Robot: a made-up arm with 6 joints. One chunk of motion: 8 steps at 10 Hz.
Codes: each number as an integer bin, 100 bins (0 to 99) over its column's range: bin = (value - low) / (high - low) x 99, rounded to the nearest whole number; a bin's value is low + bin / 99 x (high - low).
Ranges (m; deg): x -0.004..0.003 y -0.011..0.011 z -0.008..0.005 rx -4..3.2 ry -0.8..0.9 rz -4.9..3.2
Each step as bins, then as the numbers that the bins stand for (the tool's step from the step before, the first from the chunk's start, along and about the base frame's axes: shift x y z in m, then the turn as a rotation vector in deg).
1 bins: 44 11 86 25 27 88
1 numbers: -0.00089 -0.00856 0.00329 -2.182 -0.336 2.300
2 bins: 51 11 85 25 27 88
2 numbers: -0.00039 -0.00856 0.00316 -2.182 -0.336 2.300
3 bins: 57 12 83 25 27 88
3 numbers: 0.00003 -0.00833 0.00290 -2.182 -0.336 2.300
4 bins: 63 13 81 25 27 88
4 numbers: 0.00045 -0.00811 0.00264 -2.182 -0.336 2.300
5 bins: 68 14 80 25 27 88
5 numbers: 0.00081 -0.00789 0.00251 -2.182 -0.336 2.300
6 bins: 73 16 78 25 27 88
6 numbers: 0.00116 -0.00744 0.00224 -2.182 -0.336 2.300
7 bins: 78 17 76 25 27 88
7 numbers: 0.00152 -0.00722 0.00198 -2.182 -0.336 2.300
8 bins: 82 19 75 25 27 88
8 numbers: 0.00180 -0.00678 0.00185 -2.182 -0.336 2.300
